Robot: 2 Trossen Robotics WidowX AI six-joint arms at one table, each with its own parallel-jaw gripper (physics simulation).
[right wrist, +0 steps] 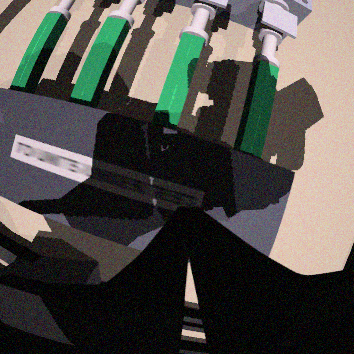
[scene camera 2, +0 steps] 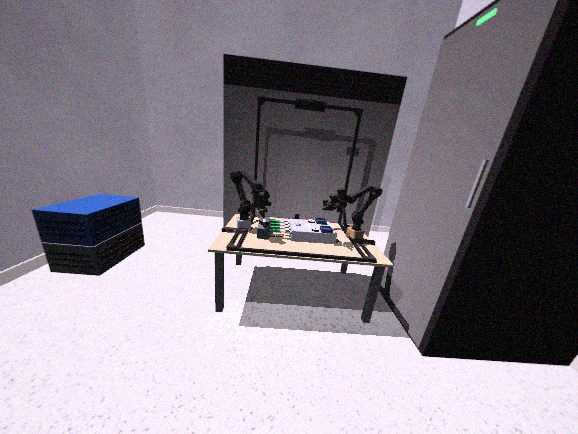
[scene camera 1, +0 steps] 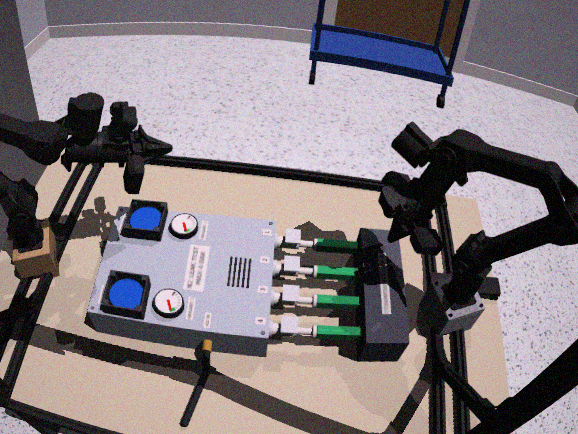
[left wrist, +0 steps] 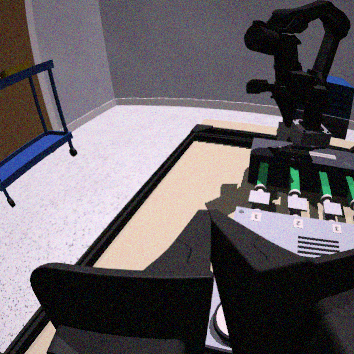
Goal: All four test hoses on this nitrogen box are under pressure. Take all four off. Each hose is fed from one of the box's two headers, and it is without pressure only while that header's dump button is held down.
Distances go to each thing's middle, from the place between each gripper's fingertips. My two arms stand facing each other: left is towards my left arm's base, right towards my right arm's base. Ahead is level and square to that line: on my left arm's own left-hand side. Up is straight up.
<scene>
The dark block [scene camera 1: 383, 317] lies 43 cm to the right of my left hand, 22 cm below it and 11 cm behind it.
I see my right gripper 6 cm past the dark block and 10 cm above it.
</scene>
